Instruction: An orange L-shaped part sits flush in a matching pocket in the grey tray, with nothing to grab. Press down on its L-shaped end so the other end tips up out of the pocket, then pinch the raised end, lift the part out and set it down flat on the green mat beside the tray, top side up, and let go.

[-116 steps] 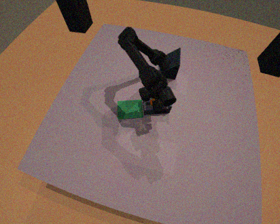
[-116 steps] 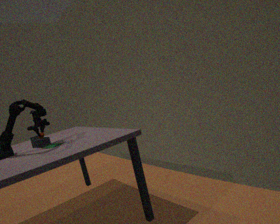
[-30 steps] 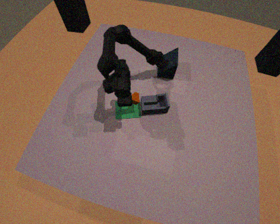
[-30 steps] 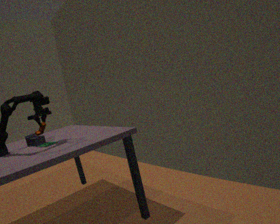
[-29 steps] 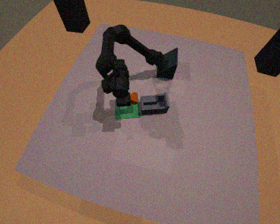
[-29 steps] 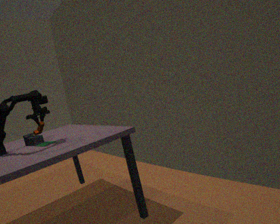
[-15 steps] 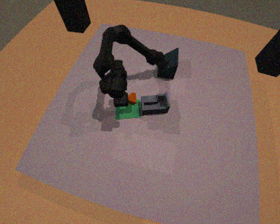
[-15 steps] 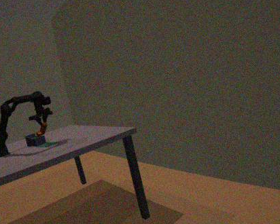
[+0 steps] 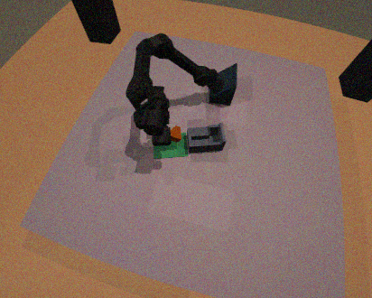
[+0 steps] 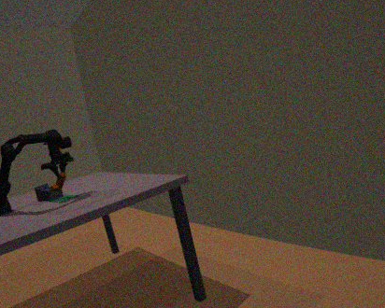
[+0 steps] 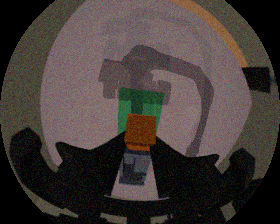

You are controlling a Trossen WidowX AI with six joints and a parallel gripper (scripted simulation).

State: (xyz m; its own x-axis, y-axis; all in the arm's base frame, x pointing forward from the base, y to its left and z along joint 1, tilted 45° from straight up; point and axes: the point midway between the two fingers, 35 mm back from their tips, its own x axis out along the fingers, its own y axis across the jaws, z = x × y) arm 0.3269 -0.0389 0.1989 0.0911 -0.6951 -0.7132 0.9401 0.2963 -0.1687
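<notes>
The green mat is 1 cm behind my gripper tip, 2 cm to the left of it and 14 cm below it. From my gripper tip the other things lie so: orange L-shaped part 2 cm behind, 2 cm to the left, 3 cm below.
</notes>
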